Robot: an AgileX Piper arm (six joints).
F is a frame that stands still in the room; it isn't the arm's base.
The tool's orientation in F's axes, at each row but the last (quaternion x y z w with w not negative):
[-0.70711 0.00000 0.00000 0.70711]
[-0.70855 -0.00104 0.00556 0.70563]
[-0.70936 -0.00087 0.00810 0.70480]
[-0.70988 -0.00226 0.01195 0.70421]
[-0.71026 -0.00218 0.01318 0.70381]
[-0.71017 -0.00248 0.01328 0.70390]
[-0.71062 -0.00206 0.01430 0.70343]
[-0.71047 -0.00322 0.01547 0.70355]
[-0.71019 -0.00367 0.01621 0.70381]
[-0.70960 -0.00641 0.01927 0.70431]
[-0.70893 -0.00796 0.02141 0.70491]
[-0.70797 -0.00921 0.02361 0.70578]
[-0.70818 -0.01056 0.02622 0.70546]
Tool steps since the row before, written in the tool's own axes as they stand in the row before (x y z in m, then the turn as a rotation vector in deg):
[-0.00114 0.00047 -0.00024 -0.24 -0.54 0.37]
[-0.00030 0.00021 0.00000 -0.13 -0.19 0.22]
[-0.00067 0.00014 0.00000 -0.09 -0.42 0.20]
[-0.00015 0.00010 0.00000 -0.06 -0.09 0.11]
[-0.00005 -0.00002 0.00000 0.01 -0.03 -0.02]
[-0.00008 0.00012 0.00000 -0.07 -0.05 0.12]
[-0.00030 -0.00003 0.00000 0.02 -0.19 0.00]
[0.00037 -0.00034 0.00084 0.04 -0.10 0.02]
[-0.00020 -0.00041 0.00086 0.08 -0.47 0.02]
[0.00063 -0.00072 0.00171 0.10 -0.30 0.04]
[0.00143 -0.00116 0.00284 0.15 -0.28 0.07]
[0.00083 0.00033 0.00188 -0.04 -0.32 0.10]
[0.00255 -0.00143 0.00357 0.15 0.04 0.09]
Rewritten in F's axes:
[-0.00114 -0.00024 -0.00047 -0.24 0.37 0.54]
[-0.00030 0.00000 -0.00021 -0.13 0.22 0.19]
[-0.00067 -0.00001 -0.00013 -0.09 0.20 0.42]
[-0.00015 0.00000 -0.00010 -0.06 0.11 0.09]
[-0.00005 0.00000 0.00002 0.01 -0.02 0.03]
[-0.00008 0.00000 -0.00012 -0.07 0.12 0.05]
[-0.00030 -0.00001 0.00004 0.02 0.00 0.19]
[0.00035 0.00085 0.00033 0.04 0.02 0.10]
[-0.00022 0.00086 0.00041 0.09 0.03 0.47]
[0.00058 0.00174 0.00070 0.10 0.05 0.30]
[0.00133 0.00290 0.00112 0.15 0.08 0.28]
[0.00073 0.00192 -0.00035 -0.04 0.10 0.32]
[0.00239 0.00370 0.00136 0.14 0.10 -0.04]

